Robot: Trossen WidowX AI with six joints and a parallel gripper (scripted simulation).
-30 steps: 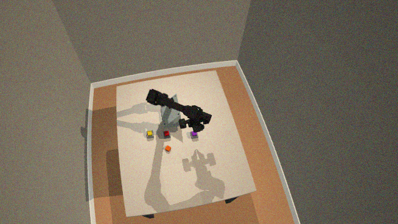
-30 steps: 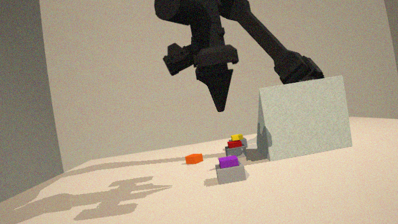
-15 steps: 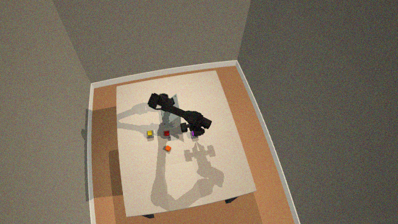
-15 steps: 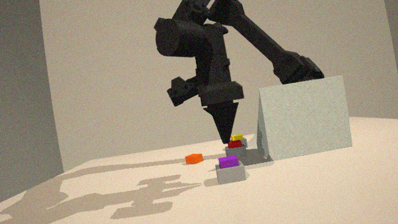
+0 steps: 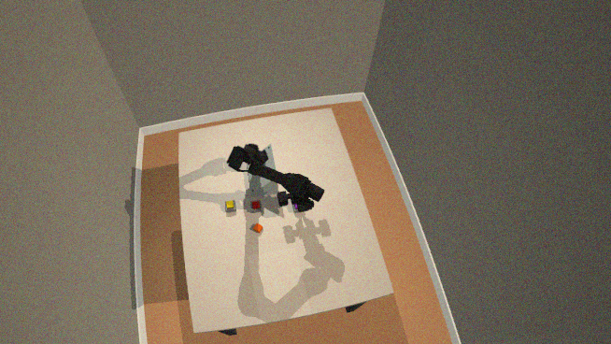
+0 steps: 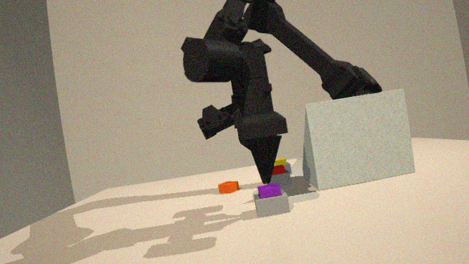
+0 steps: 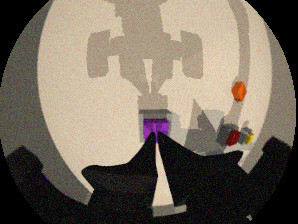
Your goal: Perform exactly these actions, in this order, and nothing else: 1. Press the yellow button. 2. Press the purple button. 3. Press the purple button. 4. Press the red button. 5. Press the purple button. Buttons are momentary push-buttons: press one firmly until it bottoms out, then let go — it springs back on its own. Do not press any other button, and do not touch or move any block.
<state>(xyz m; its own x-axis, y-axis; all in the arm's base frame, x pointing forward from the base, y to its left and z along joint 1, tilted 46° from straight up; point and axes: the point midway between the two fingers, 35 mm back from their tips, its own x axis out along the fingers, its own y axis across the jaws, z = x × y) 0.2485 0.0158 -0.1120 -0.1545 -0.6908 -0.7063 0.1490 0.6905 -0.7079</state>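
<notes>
Now: the purple button 1 cm below my gripper tip. From my gripper tip the other things lie so: orange block 4 cm ahead, 21 cm to the right, 3 cm below; then yellow button 11 cm behind, 30 cm to the right, 1 cm below; then red button 7 cm behind, 19 cm to the right, 1 cm below.
</notes>
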